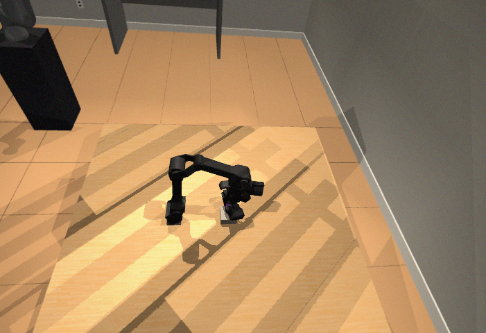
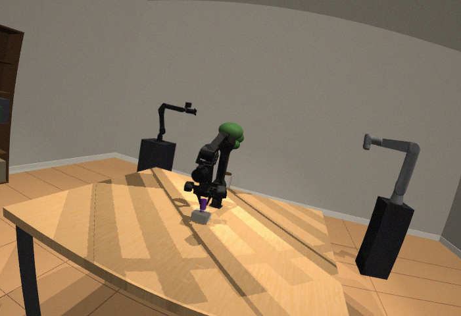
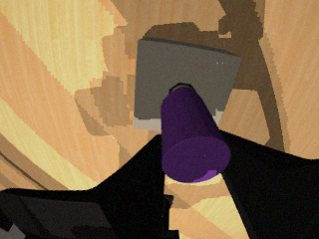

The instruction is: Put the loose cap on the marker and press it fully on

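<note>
Right now the purple cap is 10 mm ahead of my gripper tip and 10 mm above it. From my gripper tip the other things lie so: pale holder block: 10 mm ahead, 50 mm below.
</note>
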